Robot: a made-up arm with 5 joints.
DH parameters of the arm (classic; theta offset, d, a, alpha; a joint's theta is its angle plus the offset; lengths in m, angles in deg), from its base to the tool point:
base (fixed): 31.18 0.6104 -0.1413 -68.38
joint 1: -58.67 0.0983 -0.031 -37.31
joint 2: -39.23 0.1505 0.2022 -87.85
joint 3: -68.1 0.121 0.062 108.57
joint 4: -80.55 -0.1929 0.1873 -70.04
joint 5: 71.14 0.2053 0.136 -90
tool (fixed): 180 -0.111 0 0
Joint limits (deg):
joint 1: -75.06..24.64
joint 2: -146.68..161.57
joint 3: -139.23..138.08
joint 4: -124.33..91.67
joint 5: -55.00..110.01
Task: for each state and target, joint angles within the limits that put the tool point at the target. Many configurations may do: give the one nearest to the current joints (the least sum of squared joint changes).
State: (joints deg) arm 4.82 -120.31 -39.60 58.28 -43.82
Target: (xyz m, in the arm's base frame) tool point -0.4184 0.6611 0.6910
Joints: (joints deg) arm -9.31 -117.49 -34.72 57.00 -29.82
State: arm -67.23 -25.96 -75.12 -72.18 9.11
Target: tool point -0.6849 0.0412 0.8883
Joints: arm -63.36 -7.57 -57.09 -93.15 0.83
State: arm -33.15 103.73 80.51 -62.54 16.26
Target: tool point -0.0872 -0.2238 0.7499
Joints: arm -22.89 102.82 76.71 -56.42 8.48
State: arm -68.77 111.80 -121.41 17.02 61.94
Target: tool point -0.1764 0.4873 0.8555
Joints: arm -74.87 119.55 -107.23 7.89 52.18
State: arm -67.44 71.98 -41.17 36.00 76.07
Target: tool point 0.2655 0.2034 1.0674
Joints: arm -68.83 69.77 -43.15 47.30 100.25
